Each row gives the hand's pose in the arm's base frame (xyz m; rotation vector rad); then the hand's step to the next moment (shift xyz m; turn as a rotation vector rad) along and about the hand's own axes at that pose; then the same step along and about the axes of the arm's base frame.
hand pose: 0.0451 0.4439 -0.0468 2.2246 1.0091 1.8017
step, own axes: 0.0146 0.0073 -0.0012 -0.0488 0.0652 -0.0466
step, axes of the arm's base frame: 0.0031 0.0020 0.0159 -0.0182 -0.0920 0.0037
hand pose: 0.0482 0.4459 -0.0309 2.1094 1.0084 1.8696
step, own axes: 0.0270 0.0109 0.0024 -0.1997 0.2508 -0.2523
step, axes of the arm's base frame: 0.0063 0.0077 0.0275 -0.1378 -0.3835 0.0199
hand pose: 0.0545 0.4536 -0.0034 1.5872 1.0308 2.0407
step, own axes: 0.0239 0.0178 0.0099 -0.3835 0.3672 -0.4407
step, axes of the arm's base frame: 0.0047 0.0072 0.0302 -0.2407 -0.6454 -0.0403
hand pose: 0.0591 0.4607 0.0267 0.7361 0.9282 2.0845
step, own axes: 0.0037 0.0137 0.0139 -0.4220 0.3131 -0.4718
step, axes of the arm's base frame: 0.0027 0.0017 0.0196 -0.2206 -0.6620 -0.1087
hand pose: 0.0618 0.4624 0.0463 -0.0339 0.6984 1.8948
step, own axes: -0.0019 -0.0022 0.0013 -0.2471 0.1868 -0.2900
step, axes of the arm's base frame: 0.0031 -0.0004 0.0007 -0.1361 -0.3951 -0.0735
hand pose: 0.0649 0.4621 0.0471 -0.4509 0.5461 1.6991
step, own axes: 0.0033 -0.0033 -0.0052 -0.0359 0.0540 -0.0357
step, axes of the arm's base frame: 0.0026 0.0001 -0.0065 -0.0461 -0.0578 -0.0025
